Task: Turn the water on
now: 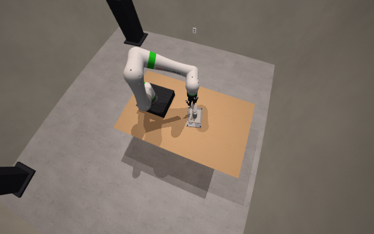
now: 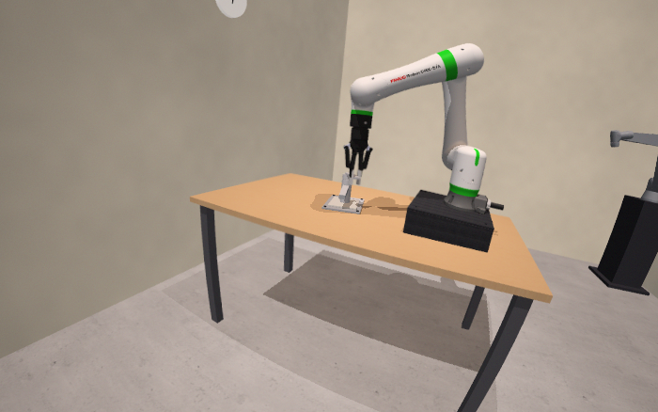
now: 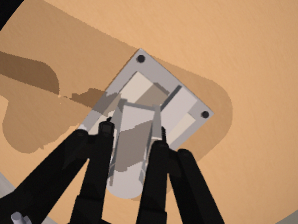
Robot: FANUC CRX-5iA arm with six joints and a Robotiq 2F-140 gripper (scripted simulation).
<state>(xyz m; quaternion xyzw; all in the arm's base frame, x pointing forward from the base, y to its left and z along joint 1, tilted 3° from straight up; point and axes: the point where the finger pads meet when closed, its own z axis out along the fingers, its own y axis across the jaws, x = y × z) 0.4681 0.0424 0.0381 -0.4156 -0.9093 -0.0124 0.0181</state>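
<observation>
The tap lever is 20 mm ahead of my hand and 30 mm to the right of it.
</observation>
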